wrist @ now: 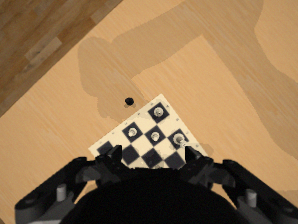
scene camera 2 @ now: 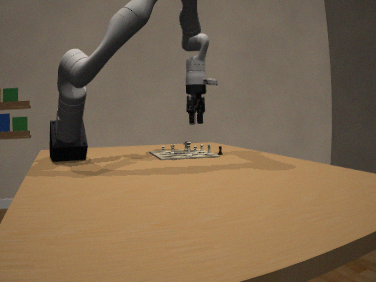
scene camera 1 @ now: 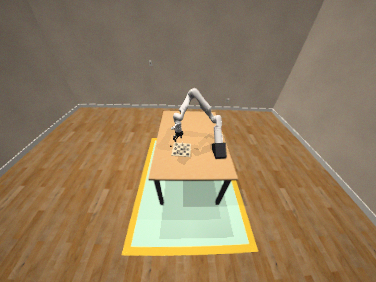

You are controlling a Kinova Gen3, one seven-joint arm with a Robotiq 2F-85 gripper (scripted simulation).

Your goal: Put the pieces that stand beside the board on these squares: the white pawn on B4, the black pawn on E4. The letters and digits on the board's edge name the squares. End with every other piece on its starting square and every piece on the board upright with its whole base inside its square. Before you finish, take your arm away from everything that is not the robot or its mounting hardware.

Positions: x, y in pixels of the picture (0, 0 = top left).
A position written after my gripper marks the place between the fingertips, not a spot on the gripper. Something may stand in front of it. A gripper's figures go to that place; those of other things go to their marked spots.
Labels:
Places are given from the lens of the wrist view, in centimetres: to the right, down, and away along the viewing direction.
my gripper (wrist: 153, 152): 1, 6, 15
chessboard (wrist: 141, 150): -2, 9, 27

